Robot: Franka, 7 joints.
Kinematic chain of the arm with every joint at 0, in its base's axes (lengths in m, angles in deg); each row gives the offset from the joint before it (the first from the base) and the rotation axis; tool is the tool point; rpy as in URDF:
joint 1: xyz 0 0 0.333 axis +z
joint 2: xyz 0 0 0 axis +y
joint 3: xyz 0 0 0.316 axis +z
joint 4: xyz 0.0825 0 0 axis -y
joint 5: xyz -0.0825 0 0.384 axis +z
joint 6: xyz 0 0 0 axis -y
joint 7: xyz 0.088 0 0 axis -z
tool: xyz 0 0 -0.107 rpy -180 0 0
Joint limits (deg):
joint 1: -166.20..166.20
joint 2: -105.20..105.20
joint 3: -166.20..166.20
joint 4: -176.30..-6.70
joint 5: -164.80..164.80
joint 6: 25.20..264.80
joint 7: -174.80..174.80
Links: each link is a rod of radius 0.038 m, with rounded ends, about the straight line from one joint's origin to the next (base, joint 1, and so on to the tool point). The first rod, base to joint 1, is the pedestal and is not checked.
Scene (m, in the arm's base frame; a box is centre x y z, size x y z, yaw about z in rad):
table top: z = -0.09
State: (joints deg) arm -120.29 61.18 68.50 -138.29 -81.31 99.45 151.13
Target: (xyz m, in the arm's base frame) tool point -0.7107 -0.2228 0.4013
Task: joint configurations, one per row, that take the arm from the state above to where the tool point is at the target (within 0.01 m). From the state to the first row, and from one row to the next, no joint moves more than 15 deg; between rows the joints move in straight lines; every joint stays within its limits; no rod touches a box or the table.
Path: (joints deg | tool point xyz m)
1: -129.47 56.47 57.66 -126.16 -83.90 99.60 151.13 | 0.1315 -0.4554 0.0853
2: -138.65 51.76 46.81 -114.02 -86.49 99.75 151.13 | -0.0902 -0.5412 0.0960
3: -147.84 47.05 35.97 -101.89 -89.08 99.91 151.13 | -0.3411 -0.5291 0.1526
4: -157.02 42.35 25.12 -89.76 -91.67 100.06 151.13 | -0.5652 -0.4147 0.2567
5: -166.20 37.64 14.28 -77.62 -94.26 100.21 151.13 | -0.7107 -0.2228 0.4013

